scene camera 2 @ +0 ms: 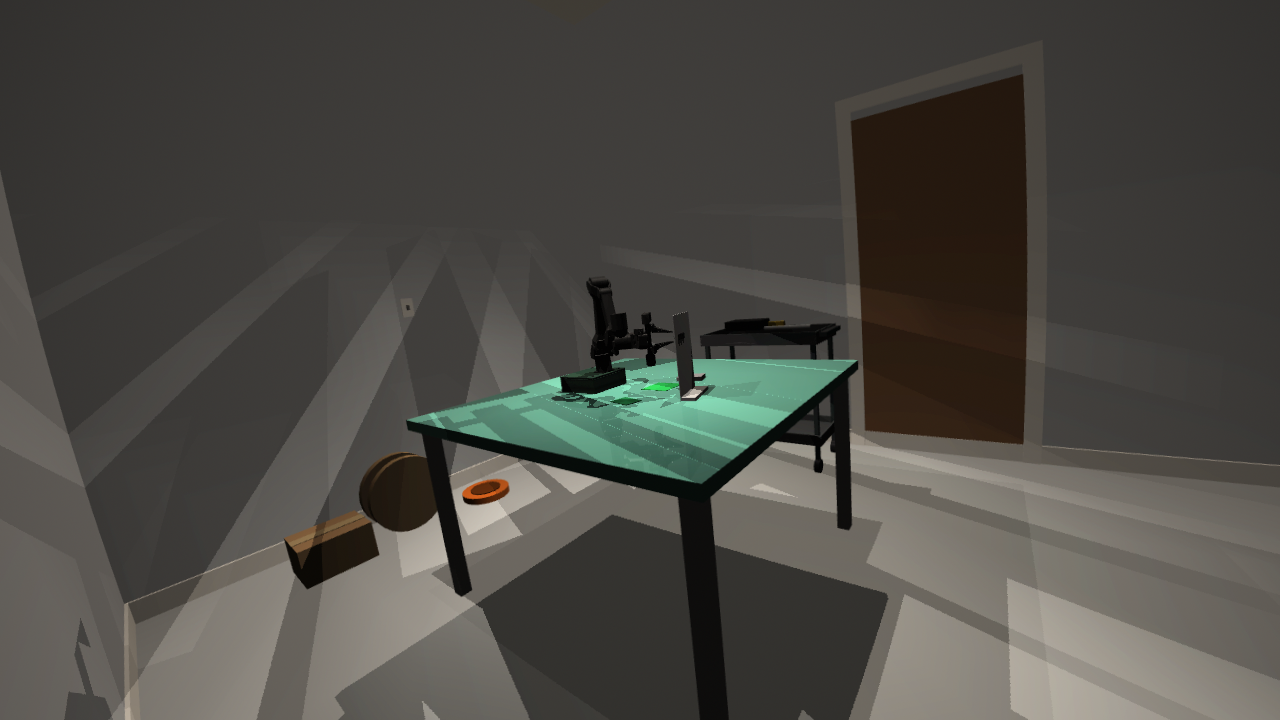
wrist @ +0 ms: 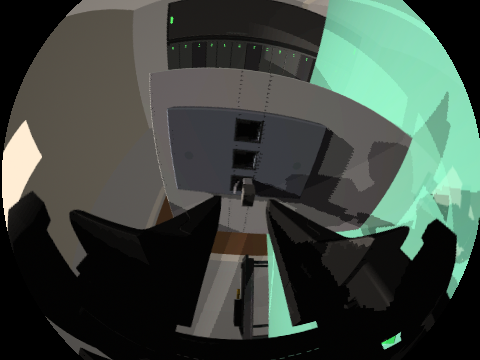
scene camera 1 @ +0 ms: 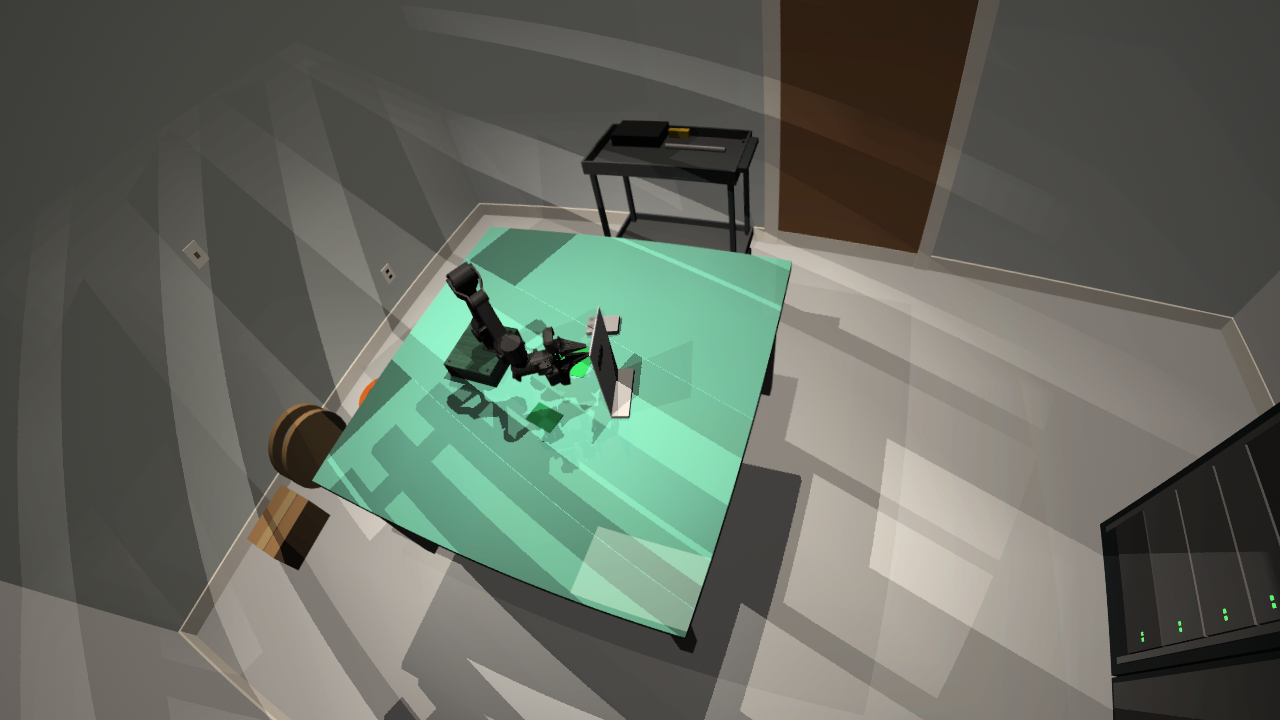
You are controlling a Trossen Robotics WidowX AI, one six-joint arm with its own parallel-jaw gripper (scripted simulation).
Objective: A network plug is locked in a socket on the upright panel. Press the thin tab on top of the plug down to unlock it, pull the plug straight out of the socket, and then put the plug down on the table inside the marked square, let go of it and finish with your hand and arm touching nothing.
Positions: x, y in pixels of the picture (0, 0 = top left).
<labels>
gripper: scene camera 2 673, 336; wrist; scene camera 1
same spot on gripper: (scene camera 1: 564, 347) = (wrist: 188, 281)
same spot on grey upright panel: (scene camera 2: 688, 391) = (scene camera 1: 615, 391)
</labels>
